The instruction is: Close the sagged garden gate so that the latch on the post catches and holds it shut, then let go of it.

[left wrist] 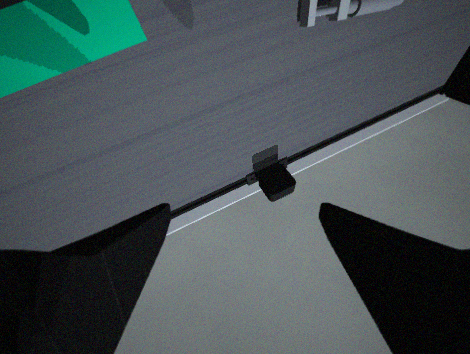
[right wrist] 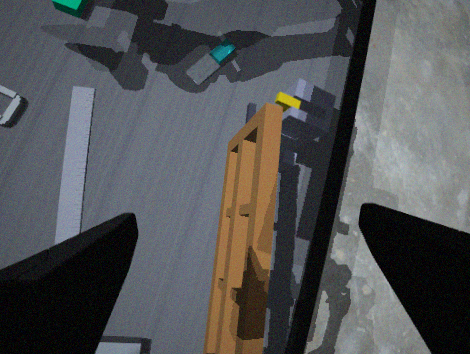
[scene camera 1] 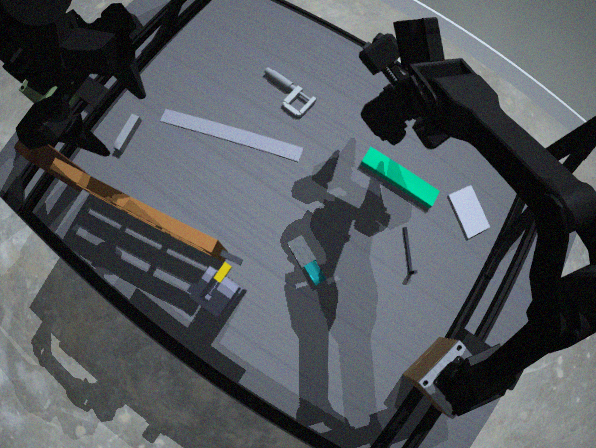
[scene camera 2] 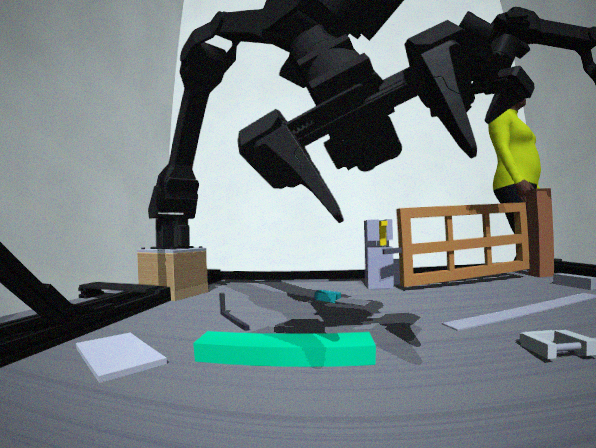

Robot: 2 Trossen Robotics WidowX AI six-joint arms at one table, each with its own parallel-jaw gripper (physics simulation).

The left gripper (scene camera 2: 407, 186) is open and holds nothing. The right gripper (scene camera 1: 125, 124) is open, with nothing in its grasp. A teal-tipped tool (scene camera 1: 299, 247) rests on the table. Further things: a wooden gate (scene camera 2: 406, 250).
The teal-tipped tool is seen too in the right wrist view (right wrist: 201, 70). The left gripper is seen too in the left wrist view (left wrist: 245, 210) and in scene camera 1 (scene camera 1: 398, 88). The right gripper shows as well in the right wrist view (right wrist: 249, 219) and in scene camera 2 (scene camera 2: 468, 123). The left wrist view does not show the teal-tipped tool: it is out of frame.
